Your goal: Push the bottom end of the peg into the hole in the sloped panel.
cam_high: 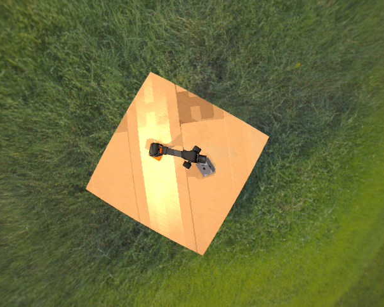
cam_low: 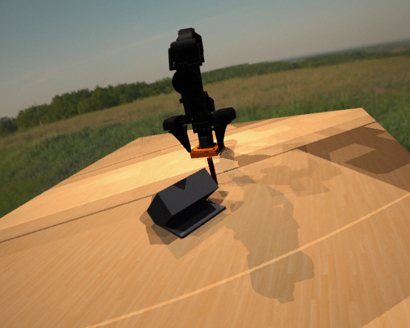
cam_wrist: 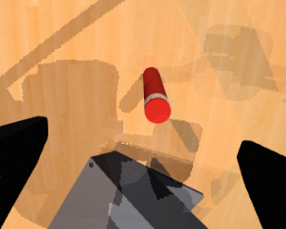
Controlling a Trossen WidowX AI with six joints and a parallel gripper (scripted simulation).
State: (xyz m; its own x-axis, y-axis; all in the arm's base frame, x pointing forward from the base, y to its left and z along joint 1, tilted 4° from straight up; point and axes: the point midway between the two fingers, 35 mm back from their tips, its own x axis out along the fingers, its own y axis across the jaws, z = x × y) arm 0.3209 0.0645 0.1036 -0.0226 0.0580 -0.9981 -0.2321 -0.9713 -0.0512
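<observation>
Right now the peg is 40 mm below my gripper tip and 10 mm to the left of it. Round my gripper tip: sloped panel: 140 mm ahead, 60 mm below, 40 mm to the right.
</observation>
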